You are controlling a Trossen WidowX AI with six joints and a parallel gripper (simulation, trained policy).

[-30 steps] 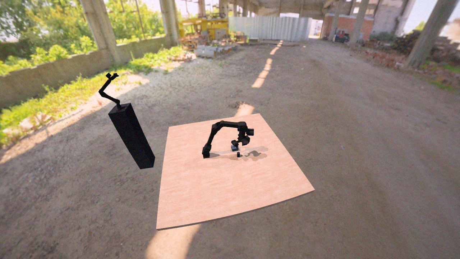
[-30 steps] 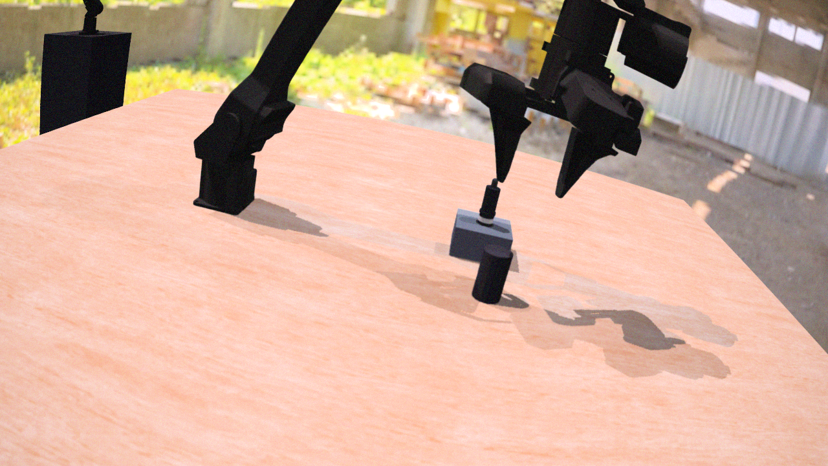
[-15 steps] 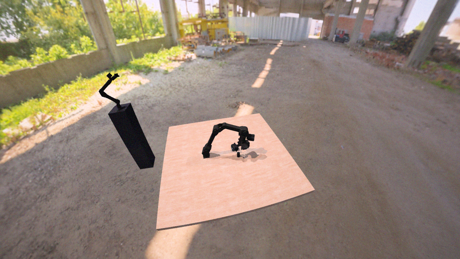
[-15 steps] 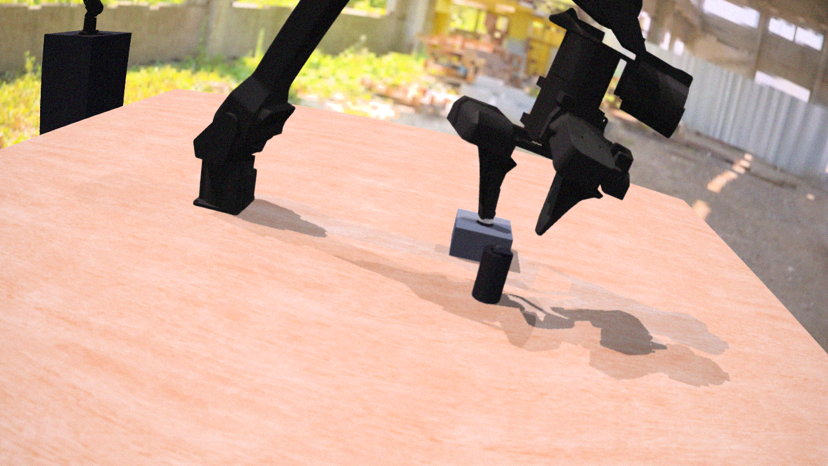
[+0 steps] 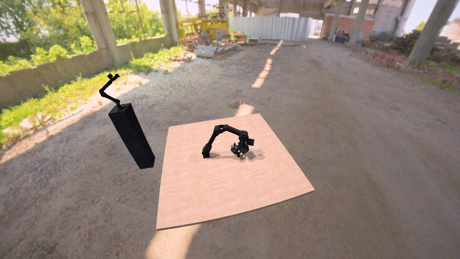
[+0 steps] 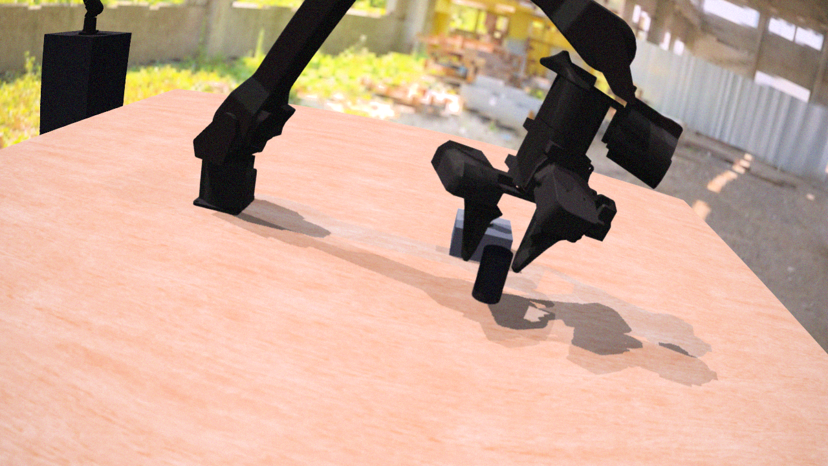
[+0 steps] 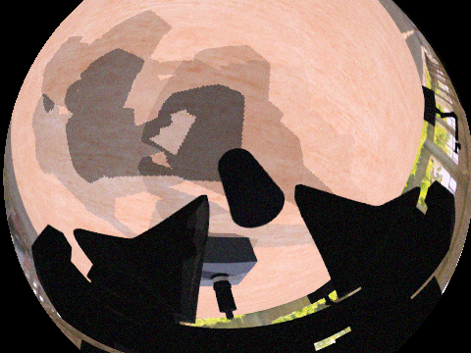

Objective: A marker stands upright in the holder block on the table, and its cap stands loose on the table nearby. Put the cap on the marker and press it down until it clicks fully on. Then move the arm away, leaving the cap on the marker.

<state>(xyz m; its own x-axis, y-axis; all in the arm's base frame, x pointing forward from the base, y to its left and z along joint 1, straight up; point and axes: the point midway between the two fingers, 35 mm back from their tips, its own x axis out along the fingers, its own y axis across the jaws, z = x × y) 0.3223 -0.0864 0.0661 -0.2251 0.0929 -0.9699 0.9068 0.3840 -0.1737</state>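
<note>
Right now the black cap is 1 cm below my gripper tip. From my gripper tip the other things lie so: grey holder block (11 cm to the left, 2 cm below).
</note>
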